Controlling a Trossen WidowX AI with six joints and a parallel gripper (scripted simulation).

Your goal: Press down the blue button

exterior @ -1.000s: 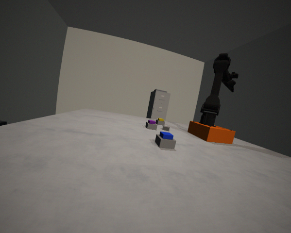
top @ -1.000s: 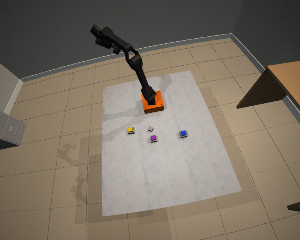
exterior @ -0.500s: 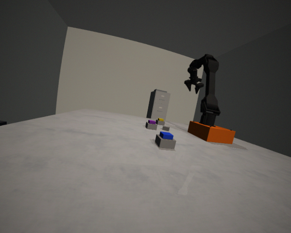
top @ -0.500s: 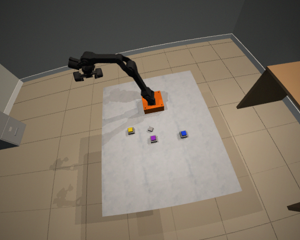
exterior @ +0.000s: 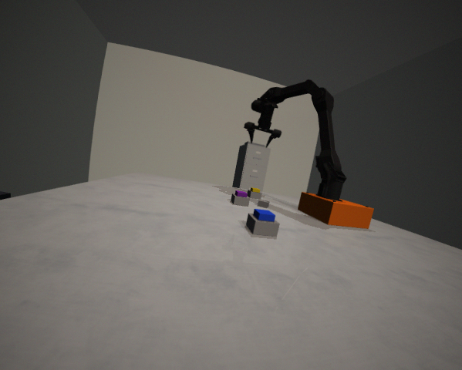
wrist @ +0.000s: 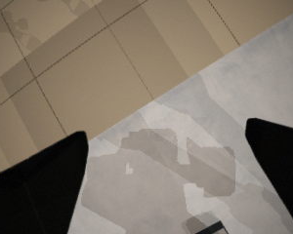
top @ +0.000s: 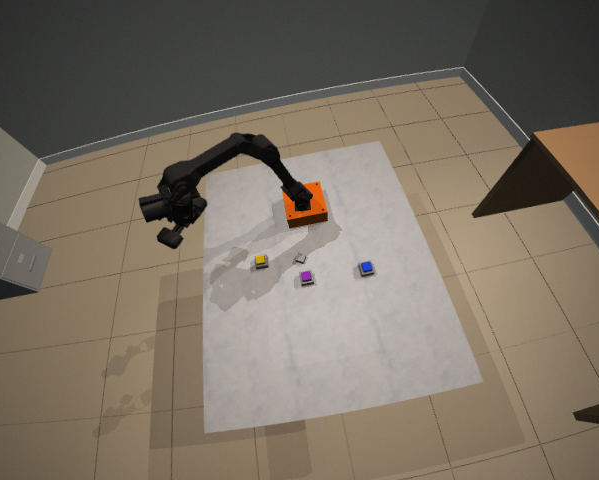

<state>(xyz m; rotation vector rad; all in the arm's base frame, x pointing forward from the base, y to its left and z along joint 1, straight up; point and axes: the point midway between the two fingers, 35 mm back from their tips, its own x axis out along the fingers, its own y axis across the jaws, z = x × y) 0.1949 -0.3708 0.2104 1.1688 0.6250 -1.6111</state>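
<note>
Now: the blue button 90 mm ahead of my gripper tip, 600 mm to the left of it and 220 mm below it. From my gripper tip the other things lie so: small grey block: 20 mm ahead, 360 mm to the left, 240 mm below; then purple button: 110 mm ahead, 380 mm to the left, 220 mm below; then yellow button: 20 mm ahead, 200 mm to the left, 220 mm below.
</note>
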